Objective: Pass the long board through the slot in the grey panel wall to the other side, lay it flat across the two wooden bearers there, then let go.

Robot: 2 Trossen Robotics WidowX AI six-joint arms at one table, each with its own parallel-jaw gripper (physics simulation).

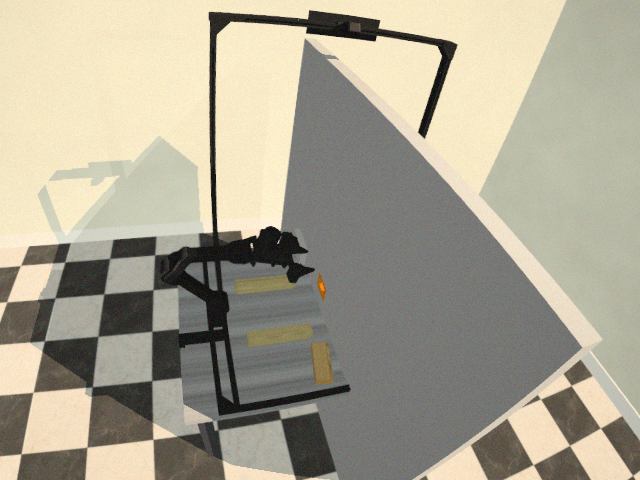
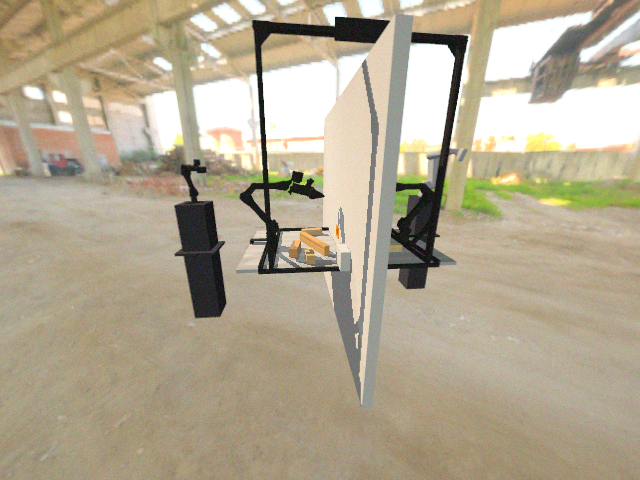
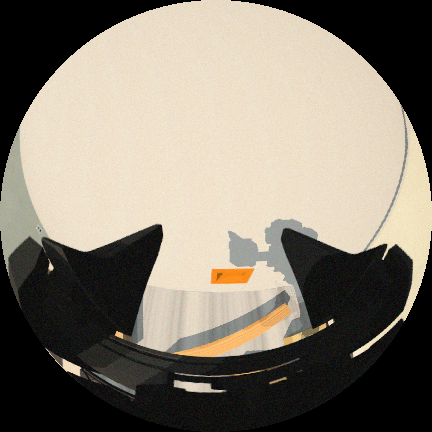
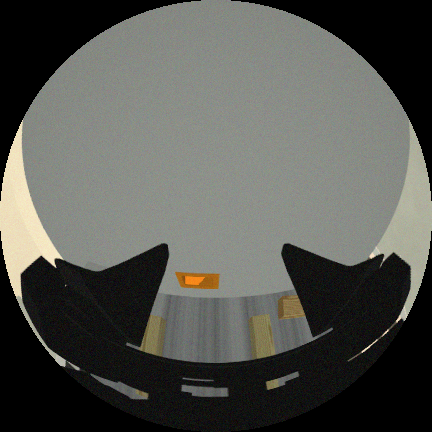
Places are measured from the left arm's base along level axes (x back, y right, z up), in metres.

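Where they show: left gripper, between the fingertips: [image 2: 323, 195] [image 3: 224, 232]; right gripper, between the fingertips: [image 1: 310, 260] [image 4: 227, 250]; right arm's base, origin of its link: [image 1: 217, 320] [image 2: 403, 239].
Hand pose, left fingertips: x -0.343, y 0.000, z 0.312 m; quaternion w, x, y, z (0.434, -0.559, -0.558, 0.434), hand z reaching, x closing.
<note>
After its pixels a point has its place.
The long orange-brown board [image 2: 314, 242] {y 0.090, x -0.276, z 0.028 m} [image 3: 240, 333] {y 0.064, x -0.294, z 0.040 m} lies slanting on the side of the grey panel wall [image 1: 413, 258] {y -0.378, x -0.483, z 0.671 m} [image 2: 354, 155] {y 0.393, x -0.432, z 0.541 m} [image 3: 215, 125] {y -0.009, x -0.432, z 0.379 m} [image 4: 215, 125] {y 0.010, x -0.482, z 0.377 m} where my left arm stands. What bears it is unclear. The orange-rimmed slot [image 1: 323, 295] {y 0.003, x -0.486, z 0.076 m} [image 2: 337, 231] {y 0.010, x -0.438, z 0.074 m} [image 3: 232, 276] {y 0.053, x -0.444, z 0.059 m} [image 4: 213, 282] {y 0.008, x -0.484, z 0.080 m} is low in the wall. My left gripper [image 2: 322, 195] {y 0.000, x -0.343, z 0.312 m} [image 3: 224, 232] {y 0.000, x -0.343, z 0.312 m} is open and empty, above the board, facing the wall. On the other side, two pale wooden bearers [image 1: 279, 335] {y -0.122, x -0.691, z 0.025 m} [image 4: 262, 337] {y -0.103, x -0.623, z 0.025 m} lie parallel. My right gripper [image 1: 310, 260] {y 0.000, x -0.571, z 0.293 m} [image 4: 227, 250] {y 0.000, x -0.571, z 0.293 m} is open and empty, facing the wall above the far bearer [image 1: 261, 285] {y 0.137, x -0.714, z 0.022 m}.
A wooden block [image 1: 322, 363] {y -0.266, x -0.560, z 0.019 m} [image 4: 290, 307] {y -0.197, x -0.555, z 0.019 m} lies beside the wall on the bearers' side. Several blocks, including one upright-looking block [image 2: 295, 249] {y 0.211, x -0.155, z 0.028 m} and a small notched one [image 2: 310, 256] {y 0.320, x -0.235, z 0.026 m}, lie near the board. A white block [image 2: 343, 257] {y 0.415, x -0.396, z 0.053 m} adjoins the wall. Black frame posts [image 1: 212, 129] {y 0.345, x -0.888, z 0.634 m} [image 2: 262, 129] {y 0.380, x -0.028, z 0.642 m} rise around the table.
</note>
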